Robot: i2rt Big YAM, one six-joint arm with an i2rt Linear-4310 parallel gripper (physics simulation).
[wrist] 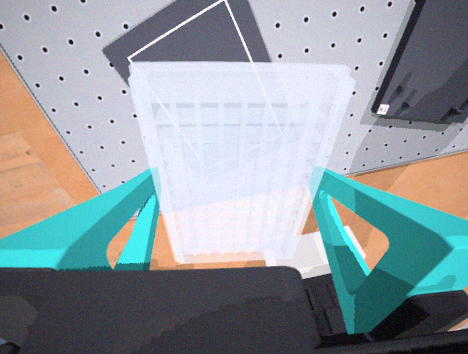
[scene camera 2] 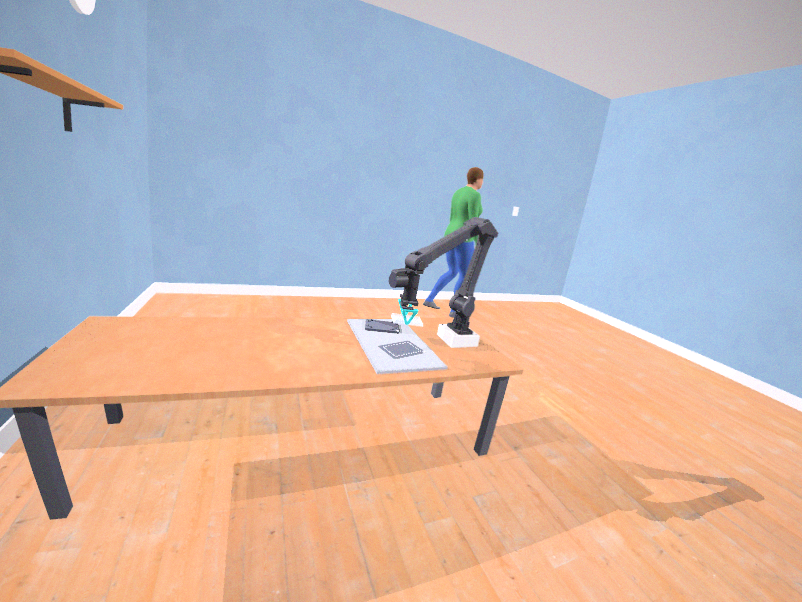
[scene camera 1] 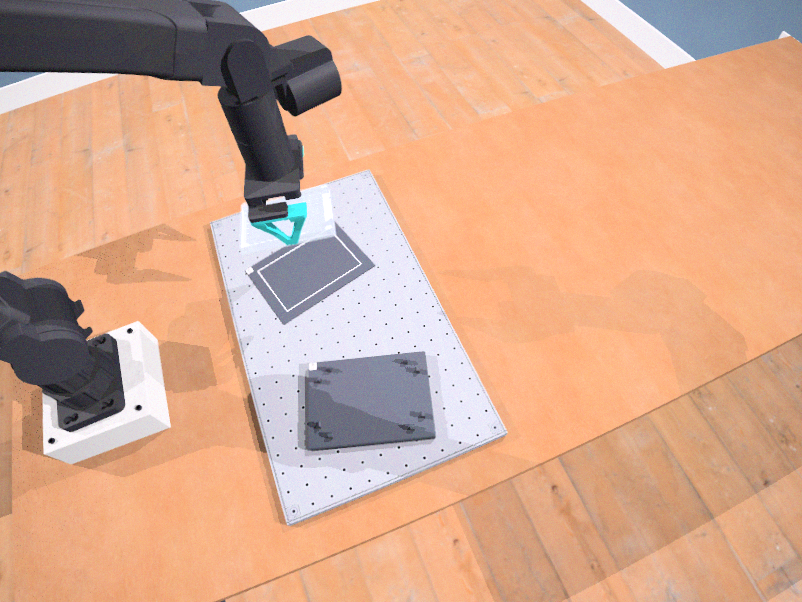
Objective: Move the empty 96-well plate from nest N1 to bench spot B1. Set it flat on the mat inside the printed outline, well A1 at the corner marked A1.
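Places are measured from the arm's base along level axes (x right, y ahead, z up), in metres.
Pixels of known places: gripper, between the fingertips: (wrist: 237, 175) (scene camera 2: 405, 320) (scene camera 1: 291, 219); arm's base, origin of its link: (wrist: 314, 288) (scene camera 2: 459, 329) (scene camera 1: 92, 383).
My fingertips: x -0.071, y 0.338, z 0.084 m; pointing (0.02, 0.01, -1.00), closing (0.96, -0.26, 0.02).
Ahead of a thing's pixels: the offset from my fingertips to its top centre. "spot": to the spot under its first point. Level surfaces: height alone.
The clear 96-well plate @(dx -0.002, dy -0.007, dz +0.016 m) (scene camera 1: 320, 210) (scene camera 2: 416, 320) (wrist: 240, 82) is held about level above the board. My gripper (scene camera 1: 288, 226) (scene camera 2: 408, 317) (wrist: 237, 175) is shut on it, teal fingers at its two long sides. The dark mat of B1 @(dx -0.011, dy +0.000, dz -0.128 m) (scene camera 1: 310, 275) (scene camera 2: 401, 349) (wrist: 170, 47) has a white printed outline @(spot: dx +0.036, dy +0.011, dz -0.128 m) (scene camera 1: 324, 287). In the wrist view the plate overlaps the mat and is turned relative to the outline. A white tag @(spot: dx -0.047, dy -0.090, dz -0.128 m) (scene camera 1: 249, 271) is at one mat corner; its lettering is unreadable. Nest N1 @(dx +0.235, dy +0.006, dz -0.108 m) (scene camera 1: 369, 395) (scene camera 2: 382, 325) (wrist: 440, 60) is empty. The plate's A1 corner cannot be told.
The grey perforated board @(dx +0.083, dy +0.011, dz -0.129 m) (scene camera 1: 362, 324) (scene camera 2: 373, 355) (wrist: 320, 30) carries the mat and nest on the wooden table @(dz -0.142 m) (scene camera 1: 550, 259) (scene camera 2: 226, 353). The arm's white base block (scene camera 1: 152, 382) (scene camera 2: 459, 338) stands beside the board. A person in green (scene camera 2: 465, 207) is behind the arm.
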